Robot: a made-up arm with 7 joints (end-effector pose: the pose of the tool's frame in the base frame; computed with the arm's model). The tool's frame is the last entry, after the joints.
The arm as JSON. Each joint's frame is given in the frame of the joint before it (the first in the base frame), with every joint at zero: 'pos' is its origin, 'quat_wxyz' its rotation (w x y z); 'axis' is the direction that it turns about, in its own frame. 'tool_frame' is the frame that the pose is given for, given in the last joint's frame.
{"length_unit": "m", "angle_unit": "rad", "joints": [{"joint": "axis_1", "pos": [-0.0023, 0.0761, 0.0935], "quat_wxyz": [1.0, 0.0, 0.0, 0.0], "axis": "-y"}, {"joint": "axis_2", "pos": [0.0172, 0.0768, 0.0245], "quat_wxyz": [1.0, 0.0, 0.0, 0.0], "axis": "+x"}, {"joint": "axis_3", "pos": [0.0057, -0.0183, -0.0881], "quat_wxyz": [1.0, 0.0, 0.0, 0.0], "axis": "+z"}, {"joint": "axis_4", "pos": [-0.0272, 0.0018, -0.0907], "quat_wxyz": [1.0, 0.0, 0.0, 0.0], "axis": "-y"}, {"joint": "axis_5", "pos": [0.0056, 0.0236, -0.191], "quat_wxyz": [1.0, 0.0, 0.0, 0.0], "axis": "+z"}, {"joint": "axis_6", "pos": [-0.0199, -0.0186, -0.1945], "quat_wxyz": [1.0, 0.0, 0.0, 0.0], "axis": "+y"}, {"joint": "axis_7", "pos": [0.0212, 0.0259, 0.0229], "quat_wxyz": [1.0, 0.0, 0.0, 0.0], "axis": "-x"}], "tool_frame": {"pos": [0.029, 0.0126, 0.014], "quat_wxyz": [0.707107, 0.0, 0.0, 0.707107]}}
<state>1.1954 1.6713 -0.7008 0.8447 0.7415 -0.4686 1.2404</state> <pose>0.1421 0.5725 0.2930 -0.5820 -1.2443 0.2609</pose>
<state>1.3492 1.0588 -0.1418 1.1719 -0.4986 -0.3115 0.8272</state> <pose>0.2013 0.3858 0.3889 -0.0273 -1.7797 -0.0422</pose>
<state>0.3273 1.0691 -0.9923 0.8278 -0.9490 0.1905 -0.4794</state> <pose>0.2738 0.3836 -0.2023 0.5972 -1.1300 -0.6381</pose>
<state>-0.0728 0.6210 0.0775 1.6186 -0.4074 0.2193 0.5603</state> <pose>0.3519 0.2535 0.0248 -0.3674 -0.9410 0.4944</pose>
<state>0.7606 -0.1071 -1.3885 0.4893 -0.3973 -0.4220 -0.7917</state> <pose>0.3396 -0.0470 -0.1560 -1.1151 -1.5091 -0.2479</pose>
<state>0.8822 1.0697 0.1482 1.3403 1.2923 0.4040 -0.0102</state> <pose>0.2271 0.4341 0.3484 -1.8366 -1.4655 1.2483</pose>
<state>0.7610 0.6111 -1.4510 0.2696 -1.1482 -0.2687 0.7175</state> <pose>0.3492 0.3454 -0.2014 0.7311 0.2437 -0.6768</pose>
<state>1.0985 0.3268 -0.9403 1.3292 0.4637 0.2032 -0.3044</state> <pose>0.3619 -0.0085 0.1998 -1.2713 -1.3643 0.4994</pose>
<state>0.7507 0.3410 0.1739 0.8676 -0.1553 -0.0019 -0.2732</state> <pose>0.4069 0.3367 0.0560 -0.6874 -1.8460 1.3686</pose>
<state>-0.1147 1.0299 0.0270 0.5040 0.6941 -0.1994 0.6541</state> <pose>0.1451 0.5894 -0.1083 -0.4958 -0.8718 1.4161</pose>
